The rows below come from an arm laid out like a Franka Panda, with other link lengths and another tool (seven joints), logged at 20 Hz.
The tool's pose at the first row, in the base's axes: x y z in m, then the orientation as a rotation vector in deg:
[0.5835 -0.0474 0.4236 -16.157 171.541 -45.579]
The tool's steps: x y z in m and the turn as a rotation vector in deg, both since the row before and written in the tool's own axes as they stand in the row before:
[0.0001 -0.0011 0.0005 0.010 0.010 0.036]
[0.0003 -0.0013 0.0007 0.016 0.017 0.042]
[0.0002 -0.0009 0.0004 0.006 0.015 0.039]
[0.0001 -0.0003 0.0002 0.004 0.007 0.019]
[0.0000 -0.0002 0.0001 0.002 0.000 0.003]
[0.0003 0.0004 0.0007 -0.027 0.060 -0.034]
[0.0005 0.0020 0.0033 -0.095 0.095 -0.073]
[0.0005 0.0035 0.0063 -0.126 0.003 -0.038]
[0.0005 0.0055 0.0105 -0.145 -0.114 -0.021]
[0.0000 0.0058 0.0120 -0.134 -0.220 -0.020]
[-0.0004 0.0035 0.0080 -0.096 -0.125 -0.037]
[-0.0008 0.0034 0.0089 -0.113 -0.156 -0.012]
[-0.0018 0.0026 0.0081 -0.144 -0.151 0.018]
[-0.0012 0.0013 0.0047 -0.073 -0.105 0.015]
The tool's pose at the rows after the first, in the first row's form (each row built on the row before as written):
[0.5836 -0.0486 0.4237 -16.099 171.542 -45.594]
[0.5836 -0.0501 0.4237 -16.029 171.546 -45.620]
[0.5836 -0.0511 0.4238 -15.965 171.553 -45.631]
[0.5836 -0.0515 0.4238 -15.934 171.556 -45.638]
[0.5836 -0.0517 0.4238 -15.929 171.555 -45.641]
[0.5833 -0.0518 0.4230 -15.963 171.627 -45.627]
[0.5827 -0.0518 0.4192 -16.047 171.768 -45.529]
[0.5821 -0.0520 0.4120 -16.108 171.835 -45.347]
[0.5814 -0.0525 0.4002 -16.180 171.801 -45.091]
[0.5813 -0.0533 0.3869 -16.282 171.662 -44.812]
[0.5817 -0.0541 0.3782 -16.380 171.595 -44.626]
[0.5826 -0.0553 0.3688 -16.449 171.505 -44.402]
[0.5846 -0.0566 0.3604 -16.472 171.431 -44.131]
[0.5860 -0.0575 0.3556 -16.483 171.366 -43.983]

